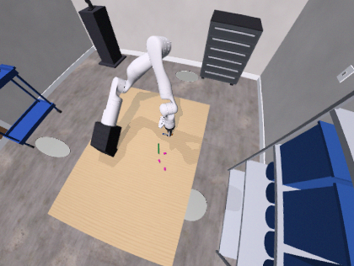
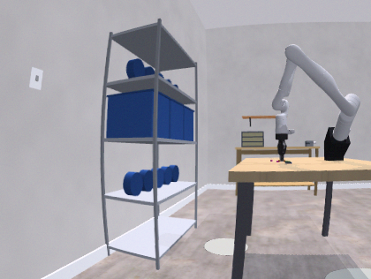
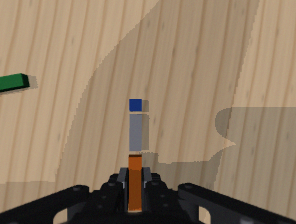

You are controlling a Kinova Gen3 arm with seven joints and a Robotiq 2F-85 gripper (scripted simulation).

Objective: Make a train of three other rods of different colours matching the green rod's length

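The grey rod is 4 cm behind my hand, 1 cm to the right of it and 3 cm below it. Also, from my hand: small blue rod 6 cm behind, 1 cm to the right, 3 cm below; then green rod 4 cm behind, 14 cm to the right, 3 cm below; then orange rod 1 cm below.
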